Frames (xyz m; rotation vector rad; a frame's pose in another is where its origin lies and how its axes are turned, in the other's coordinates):
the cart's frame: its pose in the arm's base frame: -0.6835 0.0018 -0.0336 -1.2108 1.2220 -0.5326
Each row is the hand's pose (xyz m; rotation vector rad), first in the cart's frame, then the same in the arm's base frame.
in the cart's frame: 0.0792 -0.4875 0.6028 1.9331 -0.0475 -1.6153
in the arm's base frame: 0.0206 0.0162 0.3000 -0.0896 -0.8415 -2.0563
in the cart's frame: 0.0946 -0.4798 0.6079 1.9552 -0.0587 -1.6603
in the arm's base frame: 0.0282 0.0078 0.2860 -0.0765 -0.8957 -2.0673
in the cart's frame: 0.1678 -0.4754 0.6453 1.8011 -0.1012 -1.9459
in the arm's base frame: 0.0848 -0.0375 0.2471 -0.2719 -1.0922 -2.1450
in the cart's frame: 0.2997 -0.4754 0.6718 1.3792 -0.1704 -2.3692
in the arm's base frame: 0.1519 -0.1386 0.1889 -0.7235 -1.3658 -2.2173
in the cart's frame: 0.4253 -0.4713 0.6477 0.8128 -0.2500 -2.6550
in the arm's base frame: 0.1701 -0.2536 0.1358 -1.2883 -1.5511 -2.1683
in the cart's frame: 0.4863 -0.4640 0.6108 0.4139 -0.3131 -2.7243
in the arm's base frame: 0.1546 -0.3179 0.1083 -1.6827 -1.5895 -2.0455
